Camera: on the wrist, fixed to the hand. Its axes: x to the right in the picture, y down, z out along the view.
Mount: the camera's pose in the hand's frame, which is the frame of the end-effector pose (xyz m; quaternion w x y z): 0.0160 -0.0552 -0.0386 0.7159 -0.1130 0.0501 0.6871
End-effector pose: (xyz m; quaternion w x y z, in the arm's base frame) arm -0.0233 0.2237 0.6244 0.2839 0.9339 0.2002 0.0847
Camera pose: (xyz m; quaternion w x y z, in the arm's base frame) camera -0.0373 0.2915 0.6258 0.2406 0.7698 -0.4937 0.3251
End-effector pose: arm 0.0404 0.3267 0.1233 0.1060 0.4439 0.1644 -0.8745
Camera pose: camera 0.0414 0.3918 0.0997 0.7187 0.4626 -0.0832 -0.5124
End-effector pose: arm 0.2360 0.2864 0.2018 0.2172 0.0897 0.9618 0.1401
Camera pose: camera 0.1985 0.2291 0.2119 0.0212 0.6936 0.6220 0.3627
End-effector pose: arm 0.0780 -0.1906 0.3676 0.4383 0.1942 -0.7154 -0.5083
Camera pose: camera 0.0919 -0.2462 0.3288 0.7209 -0.3766 -0.5662 -0.1339
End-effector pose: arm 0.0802 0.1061 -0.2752 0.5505 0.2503 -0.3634 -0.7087
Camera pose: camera 0.0720 0.0886 -0.3417 0.9276 -0.0972 -0.3245 -0.1576
